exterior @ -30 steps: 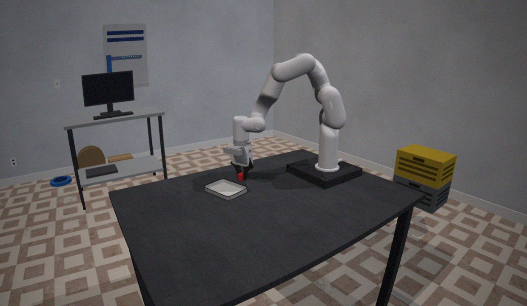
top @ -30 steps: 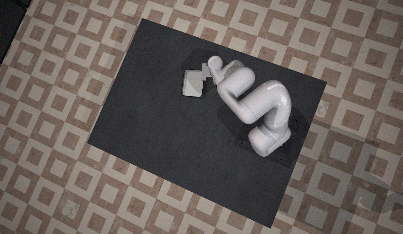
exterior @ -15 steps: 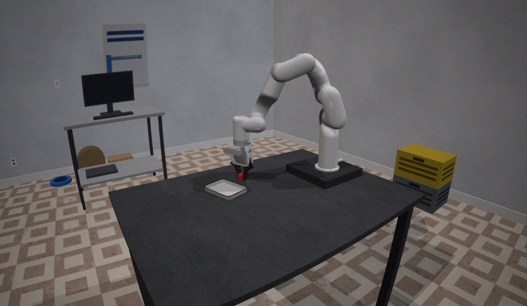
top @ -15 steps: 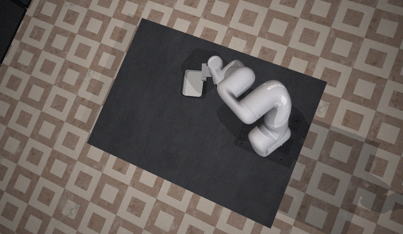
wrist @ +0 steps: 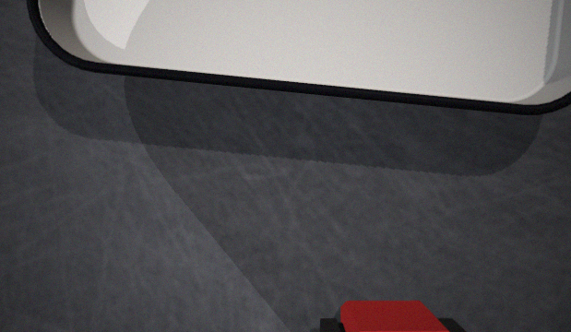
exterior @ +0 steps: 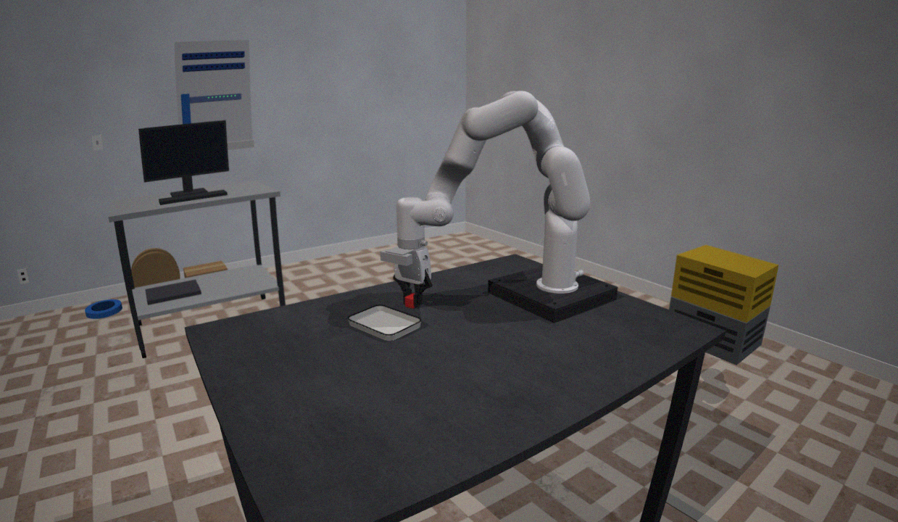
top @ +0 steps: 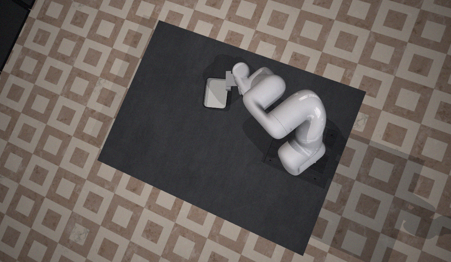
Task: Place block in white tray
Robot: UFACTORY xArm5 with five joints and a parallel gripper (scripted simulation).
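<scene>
The white tray is 130 mm ahead of my hand, 80 mm to the left of it and 10 mm below it. From my hand the other things lie so: small red block 10 mm below.
</scene>
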